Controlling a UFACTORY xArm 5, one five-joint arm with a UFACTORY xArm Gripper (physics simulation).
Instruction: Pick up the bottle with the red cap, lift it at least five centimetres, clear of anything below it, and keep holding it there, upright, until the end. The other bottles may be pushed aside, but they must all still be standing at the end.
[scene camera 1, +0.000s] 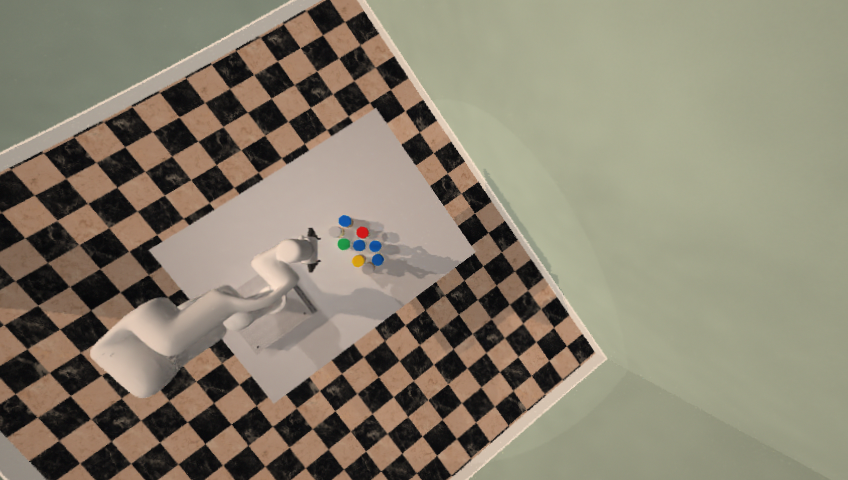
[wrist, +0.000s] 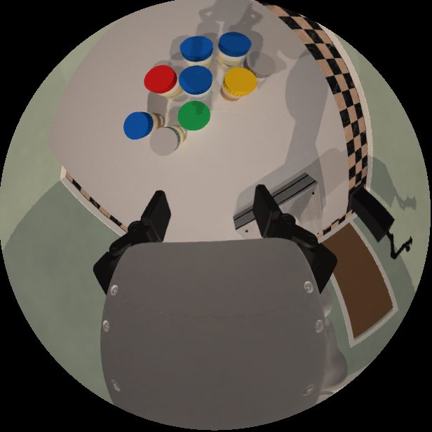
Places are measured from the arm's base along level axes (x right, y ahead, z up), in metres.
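Where they show: gripper, fingertip midpoint: (scene camera 1: 316, 249).
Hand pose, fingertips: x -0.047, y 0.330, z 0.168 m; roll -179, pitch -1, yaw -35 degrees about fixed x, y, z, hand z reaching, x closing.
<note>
After its pixels a point has its place.
The bottle with the red cap (scene camera 1: 362, 232) @(z 0.037, x -0.010, y 0.511 m) (wrist: 160, 79) stands upright on the light table (scene camera 1: 249, 208) @(z -0.068, x -0.420, y 0.145 m) (wrist: 110, 65), among other bottles. A blue-capped bottle (scene camera 1: 359, 245) @(z 0.037, x 0.031, y 0.464 m) (wrist: 195, 80) stands close beside it, and another blue-capped bottle (scene camera 1: 344, 221) @(z 0.037, x -0.099, y 0.475 m) (wrist: 138, 125) stands on its other side. A green-capped bottle (scene camera 1: 343, 244) @(z 0.038, x -0.015, y 0.409 m) (wrist: 194, 115) and a grey-capped bottle (scene camera 1: 335, 231) @(z 0.037, x -0.085, y 0.415 m) (wrist: 165, 141) stand nearer to the gripper. My gripper (scene camera 1: 314, 250) @(z 0.168, x -0.047, y 0.330 m) (wrist: 210, 199) is open and empty. It hangs above the table, short of the group of bottles.
Two blue-capped bottles (scene camera 1: 374, 246) @(z 0.037, x 0.076, y 0.517 m) (wrist: 196, 49), (scene camera 1: 377, 259) @(z 0.037, x 0.134, y 0.492 m) (wrist: 234, 45), a yellow-capped bottle (scene camera 1: 357, 261) @(z 0.038, x 0.086, y 0.413 m) (wrist: 240, 81) and a second grey-capped bottle (scene camera 1: 368, 267) @(z 0.037, x 0.139, y 0.437 m) (wrist: 261, 64) stand on the far side of the group. The arm's metal base plate (scene camera 1: 279, 324) @(z 0.003, x 0.112, y -0.040 m) (wrist: 300, 205) lies behind the gripper.
</note>
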